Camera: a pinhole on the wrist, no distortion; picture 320 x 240 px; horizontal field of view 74.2 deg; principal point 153.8 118.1 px. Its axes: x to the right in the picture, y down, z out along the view. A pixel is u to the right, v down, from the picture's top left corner.
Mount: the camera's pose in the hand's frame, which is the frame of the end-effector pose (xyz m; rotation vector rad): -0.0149 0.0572 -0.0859 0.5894 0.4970 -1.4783
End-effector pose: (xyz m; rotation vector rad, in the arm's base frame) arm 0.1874 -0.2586 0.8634 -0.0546 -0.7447 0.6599
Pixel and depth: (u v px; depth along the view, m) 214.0 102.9 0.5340
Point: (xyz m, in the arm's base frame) 0.2204 -0.6612 1.0947
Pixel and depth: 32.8 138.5 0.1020
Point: 0.1417 -0.2419 0.8684
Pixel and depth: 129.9 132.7 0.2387
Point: 0.1478 -0.3456 0.9629
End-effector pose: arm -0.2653 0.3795 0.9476 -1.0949 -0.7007 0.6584
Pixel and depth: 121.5 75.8 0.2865
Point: -0.4299 0.3701 1.0661
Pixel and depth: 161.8 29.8 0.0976
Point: -0.2885 0.3218 0.9401
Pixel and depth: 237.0 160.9 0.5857
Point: -0.3225 0.4106 1.4932
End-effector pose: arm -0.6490 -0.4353 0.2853 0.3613 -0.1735 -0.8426
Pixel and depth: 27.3 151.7 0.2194
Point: -0.6833 -0.4690 0.4475
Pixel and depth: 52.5 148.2 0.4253
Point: -0.7878 -0.5754 0.6089
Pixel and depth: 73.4 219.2 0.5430
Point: -0.7425 -0.7910 0.6791
